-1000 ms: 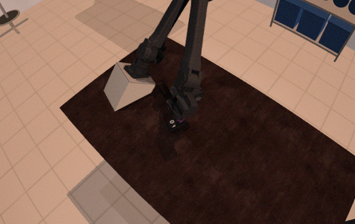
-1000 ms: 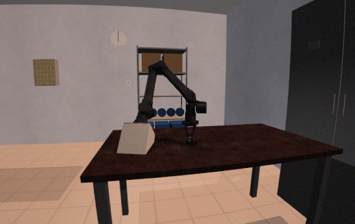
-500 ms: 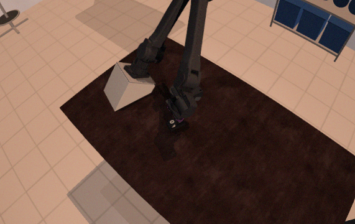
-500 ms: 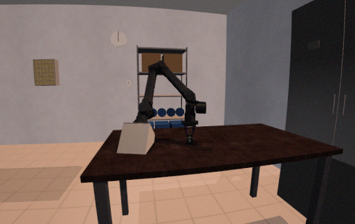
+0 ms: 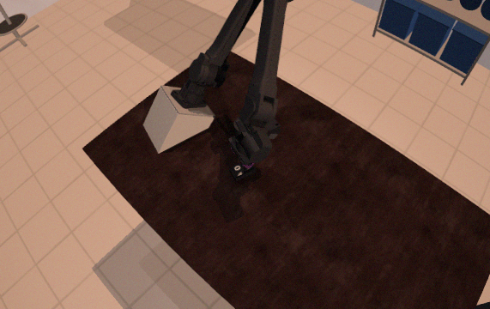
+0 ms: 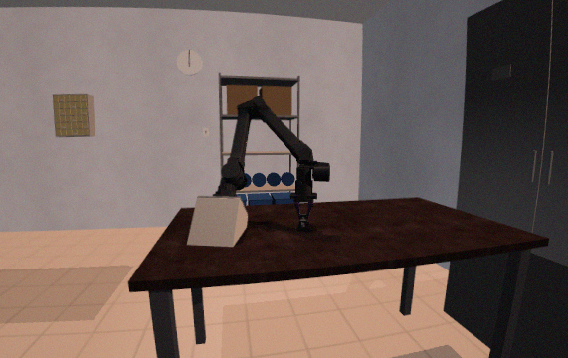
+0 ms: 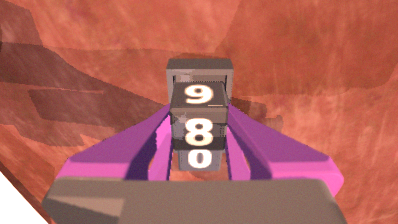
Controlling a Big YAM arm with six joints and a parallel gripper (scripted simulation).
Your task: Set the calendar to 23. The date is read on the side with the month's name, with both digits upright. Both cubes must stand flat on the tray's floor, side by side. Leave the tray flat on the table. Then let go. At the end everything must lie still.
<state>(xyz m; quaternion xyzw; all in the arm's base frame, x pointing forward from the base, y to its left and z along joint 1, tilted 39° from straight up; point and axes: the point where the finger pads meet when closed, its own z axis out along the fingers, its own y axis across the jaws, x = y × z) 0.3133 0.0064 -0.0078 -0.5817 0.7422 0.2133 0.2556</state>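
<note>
The dark tray lies 20 mm to the right of my hand and 30 mm below it.
</note>
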